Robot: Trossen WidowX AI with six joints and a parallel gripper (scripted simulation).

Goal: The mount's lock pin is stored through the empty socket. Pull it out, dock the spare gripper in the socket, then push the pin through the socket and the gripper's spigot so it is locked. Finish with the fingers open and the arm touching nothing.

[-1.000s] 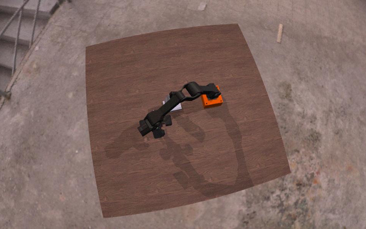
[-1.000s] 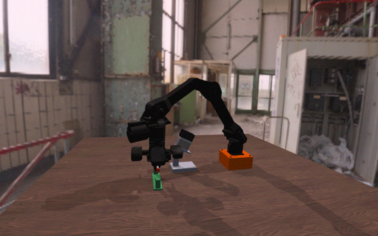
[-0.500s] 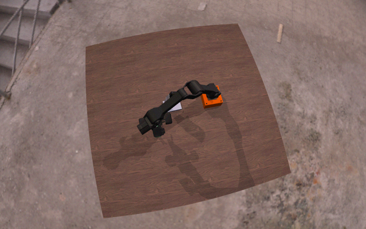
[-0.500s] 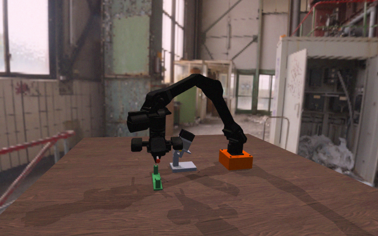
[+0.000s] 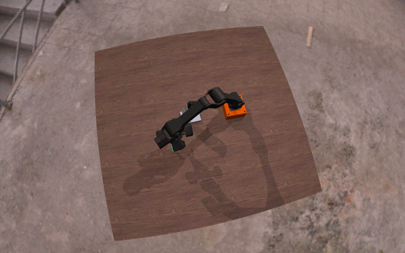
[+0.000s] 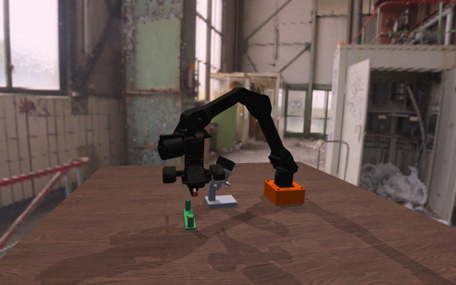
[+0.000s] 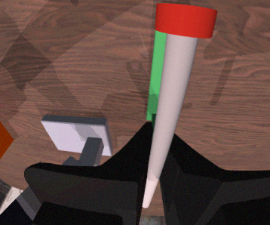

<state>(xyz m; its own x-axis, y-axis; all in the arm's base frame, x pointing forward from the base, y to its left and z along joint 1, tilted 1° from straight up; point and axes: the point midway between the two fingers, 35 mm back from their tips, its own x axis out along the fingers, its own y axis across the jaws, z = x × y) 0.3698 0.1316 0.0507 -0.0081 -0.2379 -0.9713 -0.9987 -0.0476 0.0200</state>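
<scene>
Right now the green stand is 10 mm ahead of my gripper tip, 10 mm to the left of it and 50 mm below it. Also, from my gripper tip: grey mount (100 mm behind, 110 mm to the right, 30 mm below); spare gripper (110 mm behind, 110 mm to the right, 50 mm above).
</scene>
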